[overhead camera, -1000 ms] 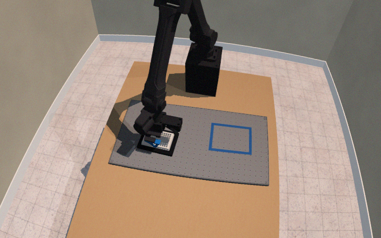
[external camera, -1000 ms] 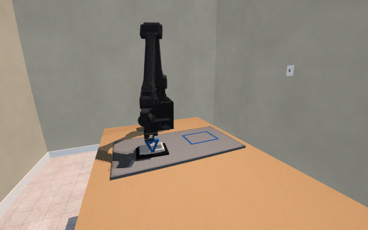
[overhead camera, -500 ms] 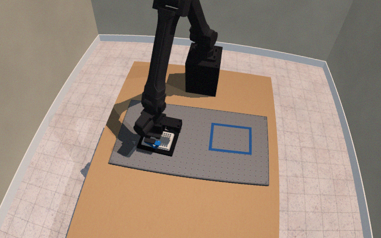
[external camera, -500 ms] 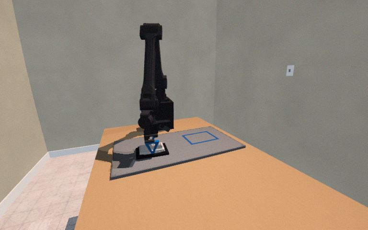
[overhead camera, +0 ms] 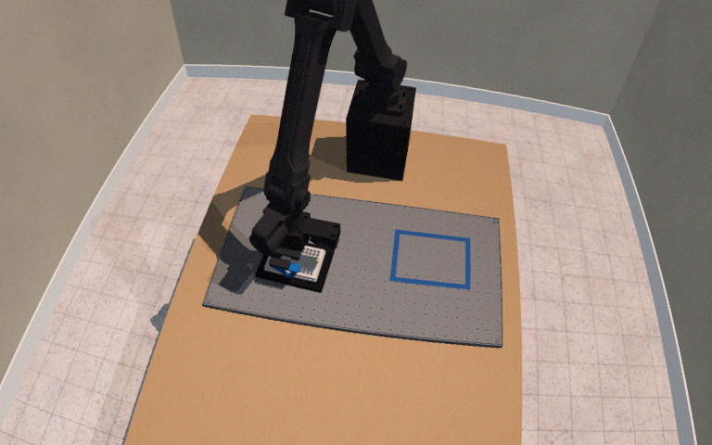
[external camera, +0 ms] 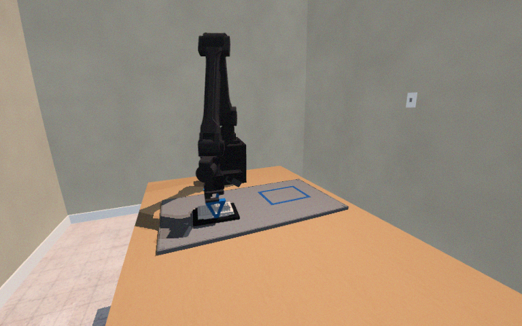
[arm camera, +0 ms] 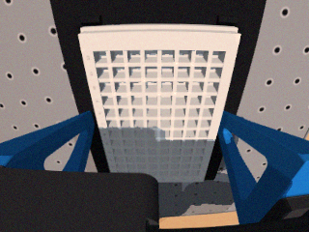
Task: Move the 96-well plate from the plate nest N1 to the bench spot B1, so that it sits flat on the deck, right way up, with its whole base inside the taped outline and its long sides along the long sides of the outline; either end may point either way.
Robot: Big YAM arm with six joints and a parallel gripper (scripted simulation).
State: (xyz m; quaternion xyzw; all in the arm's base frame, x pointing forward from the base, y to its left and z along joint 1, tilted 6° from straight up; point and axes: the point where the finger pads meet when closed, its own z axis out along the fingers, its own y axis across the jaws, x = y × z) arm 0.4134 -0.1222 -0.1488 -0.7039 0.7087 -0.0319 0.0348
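Right now the white 96-well plate is right at my hand. Also, from my hand: black plate nest: 2 cm below.
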